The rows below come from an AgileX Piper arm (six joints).
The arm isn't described. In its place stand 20 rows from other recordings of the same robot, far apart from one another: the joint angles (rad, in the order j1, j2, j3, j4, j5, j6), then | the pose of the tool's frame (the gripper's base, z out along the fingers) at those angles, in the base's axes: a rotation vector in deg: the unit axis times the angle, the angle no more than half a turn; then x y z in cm.
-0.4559, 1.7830, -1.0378, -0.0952, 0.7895, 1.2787 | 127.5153 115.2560 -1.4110 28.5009 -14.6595 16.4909
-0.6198, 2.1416, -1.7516, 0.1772, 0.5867, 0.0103 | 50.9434 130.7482 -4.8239 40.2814 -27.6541 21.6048
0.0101, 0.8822, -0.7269, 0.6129, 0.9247, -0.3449 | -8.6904 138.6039 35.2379 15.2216 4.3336 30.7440
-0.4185, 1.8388, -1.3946, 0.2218, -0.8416, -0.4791 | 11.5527 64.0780 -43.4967 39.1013 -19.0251 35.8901
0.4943, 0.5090, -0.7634, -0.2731, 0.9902, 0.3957 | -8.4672 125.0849 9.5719 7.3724 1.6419 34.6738
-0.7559, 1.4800, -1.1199, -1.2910, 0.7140, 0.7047 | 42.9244 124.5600 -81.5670 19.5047 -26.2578 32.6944
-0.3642, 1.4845, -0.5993, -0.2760, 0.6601, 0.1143 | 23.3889 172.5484 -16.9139 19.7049 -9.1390 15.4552
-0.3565, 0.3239, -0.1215, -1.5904, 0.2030, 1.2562 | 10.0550 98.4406 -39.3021 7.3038 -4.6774 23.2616
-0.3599, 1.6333, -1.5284, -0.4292, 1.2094, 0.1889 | 36.6095 154.4446 -36.6780 30.3946 -15.2219 34.2023
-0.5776, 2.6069, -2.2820, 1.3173, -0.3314, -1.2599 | 43.7496 90.9299 -38.2313 48.4433 -34.9938 18.2957
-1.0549, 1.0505, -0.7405, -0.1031, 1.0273, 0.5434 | 114.6075 115.9413 -14.3133 7.7533 -15.2961 26.7308
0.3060, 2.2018, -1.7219, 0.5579, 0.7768, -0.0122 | 0.4532 156.5919 41.6466 44.4771 17.5930 17.7759
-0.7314, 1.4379, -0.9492, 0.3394, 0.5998, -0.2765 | 48.1648 136.1172 -2.9258 22.7602 -18.1281 25.6332
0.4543, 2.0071, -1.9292, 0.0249, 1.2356, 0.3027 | -11.9171 161.2948 12.2717 39.0484 19.3082 30.1317
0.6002, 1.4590, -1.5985, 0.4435, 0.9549, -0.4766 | -61.3028 114.7480 35.0357 23.9935 20.2843 43.2168
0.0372, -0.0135, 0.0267, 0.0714, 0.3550, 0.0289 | 2.1221 106.1162 6.6251 5.2845 0.4225 17.3109
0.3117, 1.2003, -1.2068, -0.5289, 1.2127, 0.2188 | -12.0184 144.3662 -29.7567 22.2566 2.6530 37.5297
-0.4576, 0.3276, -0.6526, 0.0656, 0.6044, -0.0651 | 20.9540 99.3418 -17.6080 5.1074 -2.1374 35.3752
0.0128, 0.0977, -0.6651, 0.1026, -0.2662, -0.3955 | -4.2914 37.2290 -16.1758 -3.6574 -0.2920 43.1431
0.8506, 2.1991, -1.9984, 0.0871, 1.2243, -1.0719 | -135.2550 96.4675 4.9065 30.4321 35.8127 23.3999
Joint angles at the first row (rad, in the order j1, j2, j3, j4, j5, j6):
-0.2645 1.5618 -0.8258 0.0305 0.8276 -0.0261
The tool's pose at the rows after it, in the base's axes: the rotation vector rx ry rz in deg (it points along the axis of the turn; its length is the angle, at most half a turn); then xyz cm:
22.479 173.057 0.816 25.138 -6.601 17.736
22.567 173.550 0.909 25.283 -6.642 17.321
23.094 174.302 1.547 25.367 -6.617 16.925
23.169 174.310 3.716 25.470 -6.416 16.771
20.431 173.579 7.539 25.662 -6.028 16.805
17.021 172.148 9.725 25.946 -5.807 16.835
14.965 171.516 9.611 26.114 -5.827 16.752
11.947 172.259 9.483 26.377 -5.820 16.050
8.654 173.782 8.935 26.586 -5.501 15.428
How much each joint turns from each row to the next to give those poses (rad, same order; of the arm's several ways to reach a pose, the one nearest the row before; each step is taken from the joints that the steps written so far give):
0.0000 0.0152 0.0000 0.0000 -0.0142 0.0000
-0.0001 0.0161 0.0000 0.0000 -0.0074 0.0000
0.0000 0.0152 0.0000 0.0070 0.0000 0.0000
0.0001 0.0062 0.0000 0.0337 -0.0012 -0.0219
0.0000 0.0002 0.0000 0.0659 -0.0060 -0.0745
0.0000 0.0008 0.0000 0.0483 -0.0200 -0.0713
0.0000 0.0038 0.0000 0.0073 -0.0160 -0.0294
0.0033 0.0267 0.0000 0.0007 -0.0164 -0.0357
0.0170 0.0241 -0.0021 -0.0158 -0.0023 -0.0122

